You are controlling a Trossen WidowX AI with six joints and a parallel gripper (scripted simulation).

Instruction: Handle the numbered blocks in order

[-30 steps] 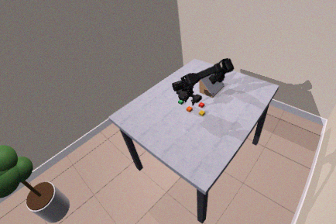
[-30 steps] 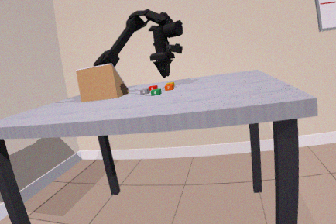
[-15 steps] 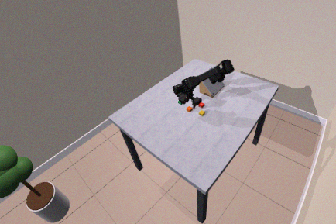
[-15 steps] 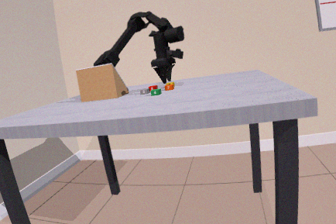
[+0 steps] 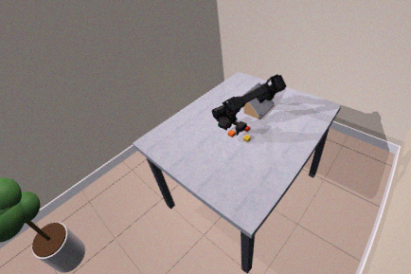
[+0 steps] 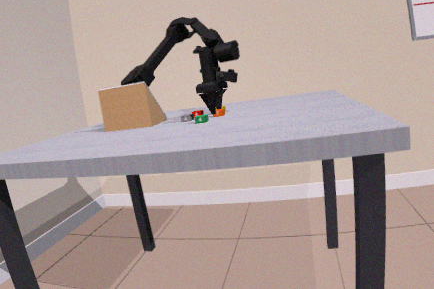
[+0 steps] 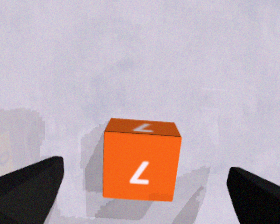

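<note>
Now: the orange block right at my gripper tip. From my gripper tip the other things lie so: grey block (90 mm behind, 30 mm to the right); red block (80 mm behind, 50 mm to the left); yellow block (100 mm to the left, 20 mm behind).
</note>
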